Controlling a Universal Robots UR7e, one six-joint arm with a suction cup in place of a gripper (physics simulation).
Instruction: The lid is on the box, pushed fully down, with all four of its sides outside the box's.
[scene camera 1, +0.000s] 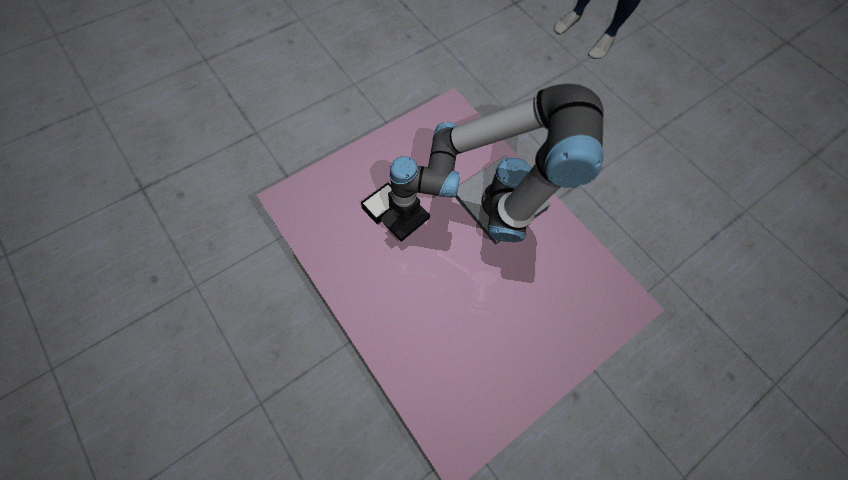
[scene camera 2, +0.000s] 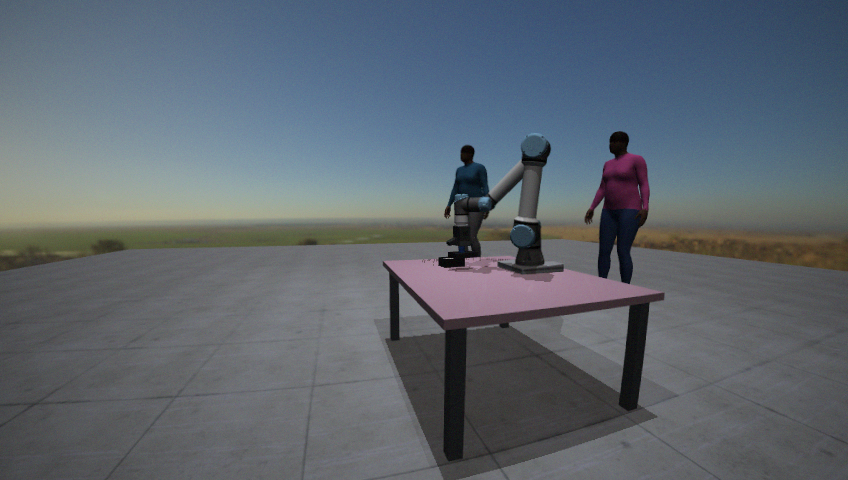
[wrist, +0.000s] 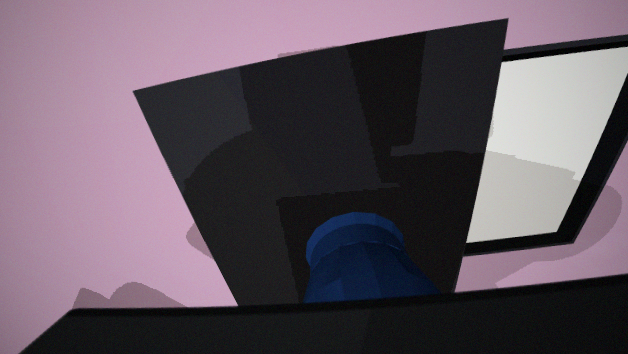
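Pixels of known places: hand at its tool point: (wrist: 349, 230); arm's base at its link origin: (scene camera 2: 529, 263).
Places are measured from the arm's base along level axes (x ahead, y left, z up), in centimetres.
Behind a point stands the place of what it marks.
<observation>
The black lid (scene camera 1: 405, 226) @(y -10.5, x 35.6, z 5.7 cm) (wrist: 320, 120) @(y -12.5, x 38.3, z 5.7 cm) hangs level on my suction cup (wrist: 355, 240), which is pressed on its top face. In scene camera 2 the lid (scene camera 2: 470, 254) @(y -8.6, x 30.9, z 4.9 cm) shows as a dark slab a little above the table. The open box (scene camera 1: 377, 202) @(y -25.8, x 36.5, z 0.4 cm) (scene camera 2: 451, 261) @(y -20.9, x 36.6, z -0.3 cm) (wrist: 550, 135) @(y -25.8, x 36.5, z 0.4 cm) has black walls and a whitish inside, and stands upright on the table. In the wrist view the lid hides the box's left part, and most of the box shows to the right of the lid. In scene camera 1 the box is to the upper left of the lid. The lid is beside and above the box, not on it.
The pink table (scene camera 1: 476, 356) @(y 35.8, x 41.6, z -3.5 cm) (scene camera 2: 553, 303) @(y 57.1, x 31.5, z -3.5 cm) bears the arm's base plate (scene camera 2: 550, 267) @(y 10.7, x -5.1, z -0.9 cm), which is to the right of the lid. Two people (scene camera 2: 470, 178) (scene camera 2: 624, 184) stand beyond the table. Shadows of the arm and lid fall on the table.
</observation>
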